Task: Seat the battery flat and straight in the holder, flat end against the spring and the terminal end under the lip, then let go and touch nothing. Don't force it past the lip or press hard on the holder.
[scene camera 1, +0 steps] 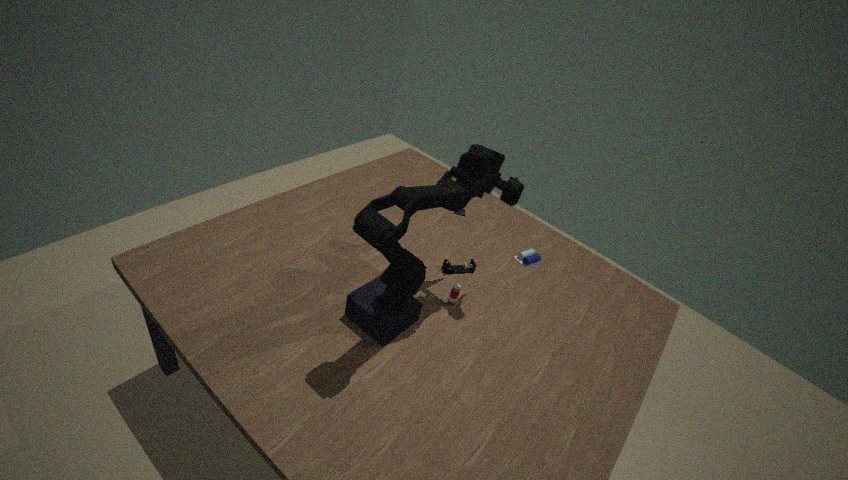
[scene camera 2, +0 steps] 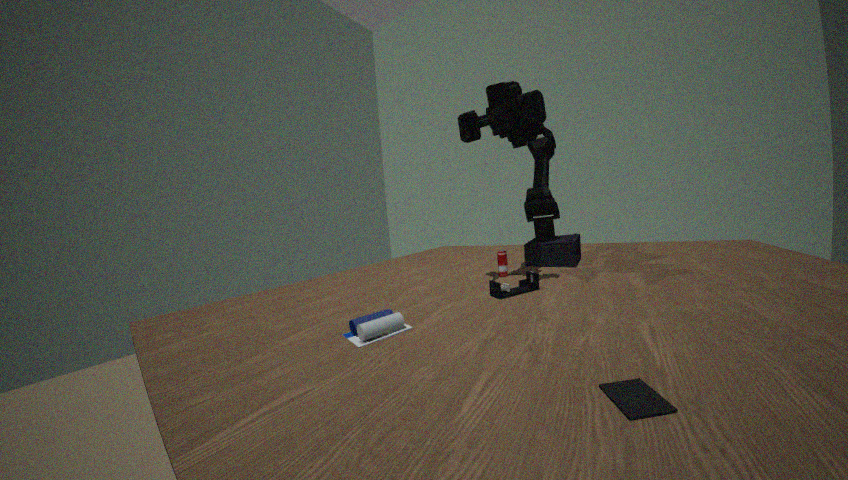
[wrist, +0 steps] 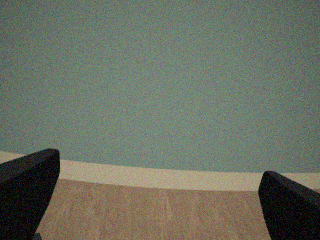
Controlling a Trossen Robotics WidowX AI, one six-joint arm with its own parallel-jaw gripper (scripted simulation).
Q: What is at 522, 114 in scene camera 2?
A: My gripper.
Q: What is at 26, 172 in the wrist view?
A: My gripper.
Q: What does my gripper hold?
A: Nothing.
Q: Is my gripper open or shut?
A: Open.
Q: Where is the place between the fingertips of my gripper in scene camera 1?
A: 504, 172
